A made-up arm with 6 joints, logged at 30 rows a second.
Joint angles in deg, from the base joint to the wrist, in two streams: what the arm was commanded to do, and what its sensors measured. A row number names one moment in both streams.
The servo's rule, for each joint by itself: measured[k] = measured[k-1] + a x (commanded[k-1-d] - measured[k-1]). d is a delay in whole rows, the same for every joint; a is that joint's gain. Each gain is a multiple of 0.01, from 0.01 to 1. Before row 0 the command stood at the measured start. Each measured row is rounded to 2 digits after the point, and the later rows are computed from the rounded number. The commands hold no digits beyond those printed.
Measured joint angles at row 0:
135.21 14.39 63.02 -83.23 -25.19 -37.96
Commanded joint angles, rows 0 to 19:
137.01 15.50 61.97 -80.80 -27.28 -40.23
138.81 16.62 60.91 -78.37 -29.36 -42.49
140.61 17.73 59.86 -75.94 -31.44 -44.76
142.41 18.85 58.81 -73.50 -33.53 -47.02
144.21 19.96 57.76 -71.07 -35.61 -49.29
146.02 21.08 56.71 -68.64 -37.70 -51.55
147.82 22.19 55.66 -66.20 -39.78 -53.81
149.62 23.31 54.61 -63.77 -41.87 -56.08
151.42 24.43 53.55 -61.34 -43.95 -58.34
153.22 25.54 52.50 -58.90 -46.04 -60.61
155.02 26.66 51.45 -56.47 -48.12 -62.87
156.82 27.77 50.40 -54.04 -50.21 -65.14
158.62 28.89 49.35 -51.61 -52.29 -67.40
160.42 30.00 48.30 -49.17 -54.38 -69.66
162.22 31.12 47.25 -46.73 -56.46 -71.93
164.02 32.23 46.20 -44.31 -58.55 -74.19
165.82 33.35 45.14 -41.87 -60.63 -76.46
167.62 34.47 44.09 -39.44 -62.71 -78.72
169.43 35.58 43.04 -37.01 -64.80 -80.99
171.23 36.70 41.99 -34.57 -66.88 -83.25
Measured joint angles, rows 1 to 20:
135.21 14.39 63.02 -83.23 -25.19 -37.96
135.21 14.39 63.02 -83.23 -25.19 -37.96
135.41 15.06 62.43 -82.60 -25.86 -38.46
135.78 16.00 61.58 -81.50 -26.98 -39.35
136.31 17.04 60.62 -80.05 -28.41 -40.54
136.98 18.13 59.61 -78.35 -30.05 -41.97
137.78 19.23 58.57 -76.46 -31.83 -43.58
138.69 20.34 57.53 -74.43 -33.71 -45.33
139.69 21.45 56.48 -72.29 -35.65 -47.20
140.78 22.57 55.43 -70.07 -37.64 -49.15
141.95 23.69 54.38 -67.80 -39.66 -51.17
143.19 24.80 53.33 -65.49 -41.70 -53.25
144.49 25.92 52.28 -63.14 -43.75 -55.37
145.85 27.03 51.23 -60.77 -45.82 -57.52
147.25 28.15 50.18 -58.39 -47.89 -59.69
148.70 29.26 49.13 -55.99 -49.97 -61.88
150.19 30.38 48.08 -53.58 -52.05 -64.09
151.71 31.49 47.03 -51.17 -54.13 -66.31
153.26 32.61 45.97 -48.75 -56.21 -68.54
154.84 33.73 44.92 -46.33 -58.29 -70.78
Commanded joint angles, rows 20 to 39:
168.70 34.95 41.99 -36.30 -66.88 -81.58
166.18 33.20 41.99 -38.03 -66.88 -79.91
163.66 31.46 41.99 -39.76 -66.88 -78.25
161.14 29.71 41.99 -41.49 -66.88 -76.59
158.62 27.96 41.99 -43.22 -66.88 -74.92
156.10 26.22 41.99 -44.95 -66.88 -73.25
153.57 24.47 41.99 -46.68 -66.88 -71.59
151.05 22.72 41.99 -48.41 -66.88 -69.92
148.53 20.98 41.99 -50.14 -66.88 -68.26
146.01 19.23 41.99 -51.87 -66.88 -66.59
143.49 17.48 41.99 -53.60 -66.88 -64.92
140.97 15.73 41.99 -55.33 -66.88 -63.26
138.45 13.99 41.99 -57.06 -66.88 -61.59
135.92 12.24 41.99 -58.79 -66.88 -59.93
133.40 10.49 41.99 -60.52 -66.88 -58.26
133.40 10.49 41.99 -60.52 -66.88 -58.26
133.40 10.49 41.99 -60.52 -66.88 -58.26
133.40 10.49 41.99 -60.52 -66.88 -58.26
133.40 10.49 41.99 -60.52 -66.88 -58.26
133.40 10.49 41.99 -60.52 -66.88 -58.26
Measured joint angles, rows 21 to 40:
156.44 34.84 43.87 -43.91 -60.37 -73.03
158.07 35.96 42.82 -41.48 -62.45 -75.28
159.24 35.35 42.36 -40.13 -63.87 -76.67
160.00 34.06 42.15 -39.58 -64.83 -77.38
160.40 32.50 42.06 -39.63 -65.49 -77.57
160.48 30.83 42.02 -40.11 -65.93 -77.35
160.28 29.11 42.00 -40.92 -66.23 -76.82
159.82 27.38 41.99 -41.97 -66.44 -76.03
159.13 25.63 41.99 -43.19 -66.58 -75.05
158.24 23.88 41.99 -44.55 -66.68 -73.92
157.17 22.14 41.99 -46.00 -66.74 -72.67
155.94 20.39 41.99 -47.53 -66.78 -71.33
154.57 18.64 41.99 -49.11 -66.81 -69.92
153.07 16.89 41.99 -50.73 -66.83 -68.45
151.46 15.15 41.99 -52.38 -66.85 -66.94
149.75 13.40 41.99 -54.05 -66.86 -65.40
147.95 11.65 41.99 -55.73 -66.87 -63.83
146.35 10.95 41.99 -56.98 -66.87 -62.60
144.93 10.67 41.99 -57.90 -66.87 -61.65
143.66 10.56 41.99 -58.58 -66.87 -60.90

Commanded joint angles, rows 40 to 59:
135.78 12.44 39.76 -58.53 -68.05 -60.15
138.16 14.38 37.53 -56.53 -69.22 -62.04
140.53 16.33 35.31 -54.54 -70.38 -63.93
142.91 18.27 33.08 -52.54 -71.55 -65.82
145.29 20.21 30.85 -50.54 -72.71 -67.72
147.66 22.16 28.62 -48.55 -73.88 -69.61
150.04 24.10 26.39 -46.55 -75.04 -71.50
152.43 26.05 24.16 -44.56 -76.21 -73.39
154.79 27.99 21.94 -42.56 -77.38 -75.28
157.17 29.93 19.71 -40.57 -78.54 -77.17
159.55 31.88 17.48 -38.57 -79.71 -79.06
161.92 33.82 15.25 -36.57 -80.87 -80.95
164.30 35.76 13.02 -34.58 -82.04 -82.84
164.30 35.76 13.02 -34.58 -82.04 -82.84
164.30 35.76 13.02 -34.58 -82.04 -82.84
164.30 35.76 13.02 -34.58 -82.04 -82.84
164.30 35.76 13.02 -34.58 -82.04 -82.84
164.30 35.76 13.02 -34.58 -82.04 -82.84
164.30 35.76 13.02 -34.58 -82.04 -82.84
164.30 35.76 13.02 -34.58 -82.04 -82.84
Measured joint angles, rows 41 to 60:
142.53 10.52 41.99 -59.08 -66.87 -60.32
141.53 10.50 41.99 -59.45 -66.87 -59.87
140.90 11.66 40.74 -59.21 -67.25 -59.93
140.60 13.29 38.94 -58.51 -67.88 -60.39
140.59 15.11 36.91 -57.48 -68.68 -61.17
140.85 17.01 34.77 -56.20 -69.60 -62.19
141.34 18.93 32.57 -54.73 -70.60 -63.41
142.04 20.87 30.36 -53.12 -71.65 -64.77
142.92 22.81 28.14 -51.41 -72.73 -66.25
143.97 24.75 25.91 -49.63 -73.84 -67.82
145.16 26.69 23.69 -47.79 -74.97 -69.46
146.48 28.63 21.46 -45.91 -76.11 -71.16
147.92 30.58 19.23 -44.00 -77.26 -72.90
149.46 32.52 17.00 -42.07 -78.42 -74.67
151.09 34.46 14.77 -40.12 -79.58 -76.47
152.54 35.24 13.79 -38.68 -80.37 -77.87
153.83 35.55 13.36 -37.61 -80.90 -78.96
154.98 35.68 13.17 -36.82 -81.26 -79.81
156.01 35.73 13.09 -36.24 -81.51 -80.48
156.92 35.75 13.05 -35.81 -81.68 -81.00

